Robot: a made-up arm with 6 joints.
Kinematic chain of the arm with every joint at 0, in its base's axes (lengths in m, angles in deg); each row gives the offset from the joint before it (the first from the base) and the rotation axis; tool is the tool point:
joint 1: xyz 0 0 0.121 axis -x
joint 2: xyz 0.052 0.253 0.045 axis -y
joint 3: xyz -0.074 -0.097 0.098 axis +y
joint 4: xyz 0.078 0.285 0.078 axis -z
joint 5: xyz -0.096 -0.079 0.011 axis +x
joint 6: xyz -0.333 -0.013 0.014 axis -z
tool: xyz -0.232 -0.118 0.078
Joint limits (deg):
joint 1: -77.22..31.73
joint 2: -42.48..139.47
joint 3: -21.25..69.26
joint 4: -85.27..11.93
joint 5: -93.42..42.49
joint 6: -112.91..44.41
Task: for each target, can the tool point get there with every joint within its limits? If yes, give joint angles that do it. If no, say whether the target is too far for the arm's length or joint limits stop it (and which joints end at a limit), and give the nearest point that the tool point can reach.
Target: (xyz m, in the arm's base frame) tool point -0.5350 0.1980 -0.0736
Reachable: yes | joints -20.24 110.66 59.82 -20.83 -54.68 -10.83
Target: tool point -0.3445 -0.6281 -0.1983
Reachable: no: joint limits stop it (at a limit: joint 1, joint 3, joint 4) | nearest point -0.2094 -0.4077 0.0078 | short by 0.331 m
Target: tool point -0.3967 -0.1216 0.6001
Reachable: yes | joints -21.70 10.53 43.87 -34.16 -74.57 31.56
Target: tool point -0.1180 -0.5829 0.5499
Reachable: yes | joints -65.19 -26.54 32.20 -25.86 -80.83 18.16
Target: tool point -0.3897 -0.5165 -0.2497
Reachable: no: joint limits stop it (at a limit: joint 1) | nearest point -0.2757 -0.2727 -0.2086 | short by 0.272 m
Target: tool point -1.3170 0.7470 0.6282
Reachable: no: too far | nearest point -0.6824 0.4914 0.4546 | short by 0.706 m
